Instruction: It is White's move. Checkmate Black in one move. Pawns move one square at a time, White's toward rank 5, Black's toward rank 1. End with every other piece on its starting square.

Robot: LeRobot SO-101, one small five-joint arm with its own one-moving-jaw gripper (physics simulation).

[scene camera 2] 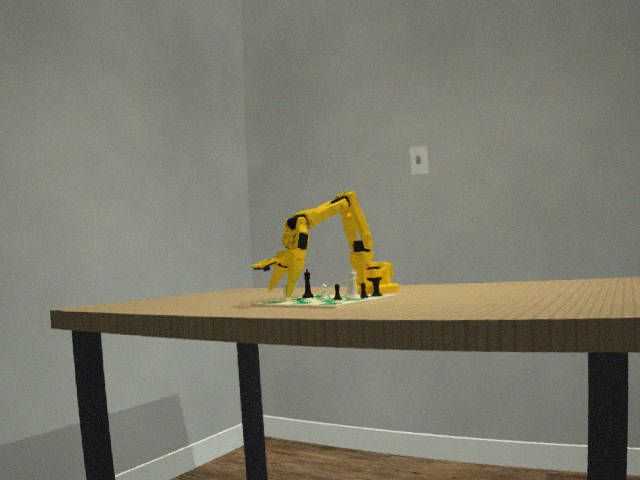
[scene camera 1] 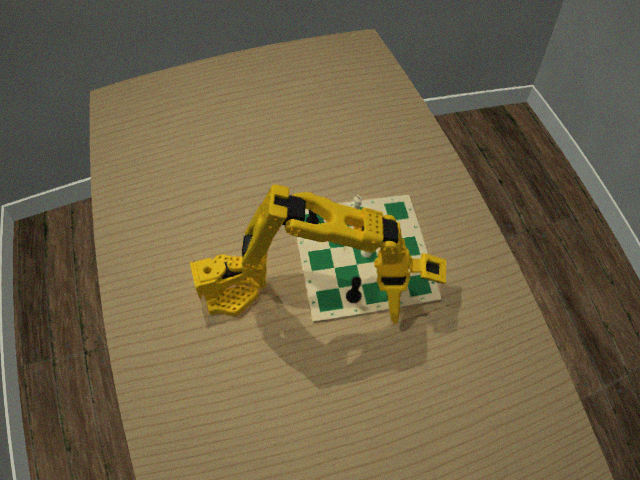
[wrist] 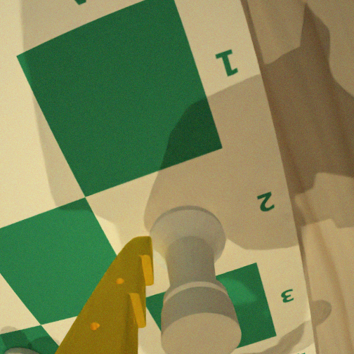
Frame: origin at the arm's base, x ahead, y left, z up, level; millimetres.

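Seen in the pictures: hand, its tool point: [scene camera 2: 287, 296] [scene camera 1: 399, 282]; arm's base, origin of its link: [scene camera 1: 239, 284].
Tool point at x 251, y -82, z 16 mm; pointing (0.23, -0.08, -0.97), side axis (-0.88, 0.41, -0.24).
Offsets run from my tool point to a thing's top centre. "spot": to the spot under its first point. Level surfaces: height alone.
My gripper [scene camera 2: 280, 293] is open, its jaws apart over the chessboard. One notched jaw shows in the wrist view; the other is out of picture. A flat-topped white piece [wrist: 191, 300], rook-like, stands upright on A2, just right of that jaw and not pressed between jaws. The chessboard {spot: dx -134, dy -11, dz -10 mm} [scene camera 1: 323, 313] [wrist: 240, 45] lies flat. In scene camera 2 a black king {dx -77, dy +4, dz +53 mm} [scene camera 2: 307, 286], a white pawn {dx -30, dy +74, dz +21 mm} [scene camera 2: 325, 292], a black pawn {dx -24, dy +109, dz +21 mm} [scene camera 2: 337, 292], a tall white piece {dx -22, dy +149, dz +53 mm} [scene camera 2: 353, 286], another black pawn {dx -56, dy +153, dz +21 mm} [scene camera 2: 363, 290] and a black rook {dx -97, dy +163, dz +23 mm} [scene camera 2: 376, 287] stand upright. The arm hides part of the board in scene camera 1.
In scene camera 1 a black piece {spot: dx -80, dy -1, dz +11 mm} [scene camera 1: 354, 293] stands near the board's lower edge, a white piece {spot: dx -25, dy +145, dz +46 mm} [scene camera 1: 357, 200] at the upper edge, and another white piece [scene camera 1: 366, 253] near the middle. The arm base stands left of the board on the wooden table {dz -16 mm} [scene camera 1: 206, 134].
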